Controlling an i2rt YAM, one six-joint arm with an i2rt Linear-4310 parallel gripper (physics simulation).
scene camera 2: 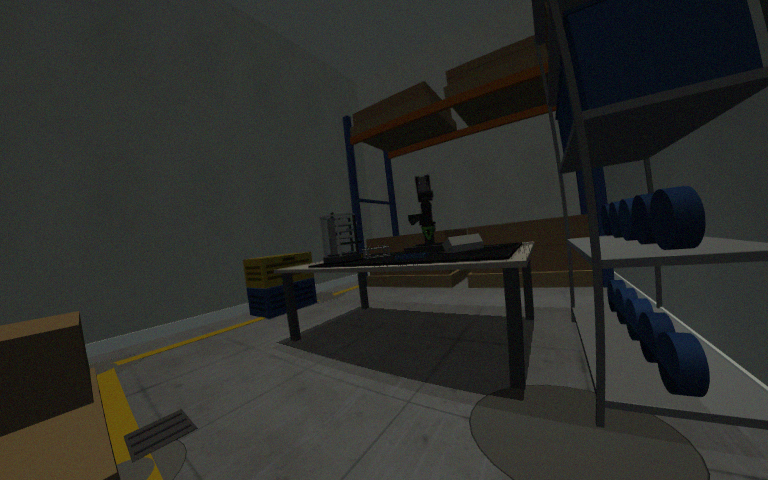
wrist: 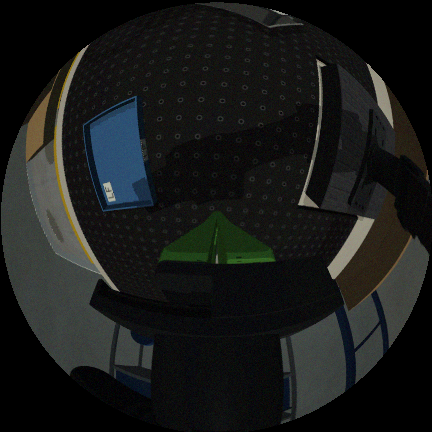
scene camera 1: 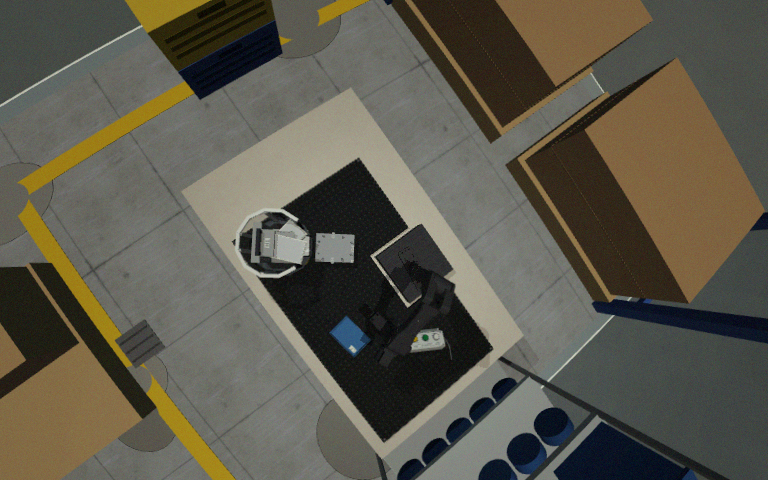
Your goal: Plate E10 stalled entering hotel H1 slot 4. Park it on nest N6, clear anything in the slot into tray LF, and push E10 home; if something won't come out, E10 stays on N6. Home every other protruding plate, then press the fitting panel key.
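Places are measured from the arm's base along level axes (x ahead, y left, z up), in centimetres.
Pixels of known places: gripper, fingertip midpoint: [scene camera 2: 429, 239] [wrist: 216, 217]; arm's base, link origin: [scene camera 2: 430, 244] [wrist: 371, 160] [scene camera 1: 414, 268].
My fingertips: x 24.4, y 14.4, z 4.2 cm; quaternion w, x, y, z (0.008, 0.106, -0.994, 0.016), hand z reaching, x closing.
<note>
Ahead of a thing's pixels: the offset from my fingertips to its top centre. Level surfaces: height alone.
The round-based plate hotel @[dx +21.1, dy -50.9, dz +22.9 cm] [scene camera 1: 271, 243] [scene camera 2: 338, 234] stands at the table's far left; dark levels show in its side, too small to read. Plate E10 and slot 4 cannot be told apart. A grey pegged block @[dx +2.3, dy -39.4, dz -0.4 cm] [scene camera 1: 334, 247] [wrist: 285, 21], perhaps nest N6, lies right beside it; no label is readable. The blue tray LF @[dx +15.0, dy -2.2, dz -6.2 cm] [scene camera 1: 349, 336] [wrist: 117, 155] shows a bare floor with a dark patch in one corner. The white key panel @[dx -10.0, dy +15.4, dz +0.4 cm] [scene camera 1: 428, 340] [scene camera 2: 463, 242] has yellow, green and pale keys, partly under the arm. My gripper [wrist: 216, 217] is shut and empty, its green fingers above the mat, away from the hotel.
The dark arm base plate [scene camera 1: 416, 254] [wrist: 350, 145] sits on the right side of the black mat @[dz -7.9 cm] [scene camera 1: 317, 316] [wrist: 200, 65]. A cable runs from the panel. A shelf rack [scene camera 2: 592, 316] with blue drums stands past the table's near end. Big cartons [scene camera 1: 651, 186] stand beyond the right edge.
</note>
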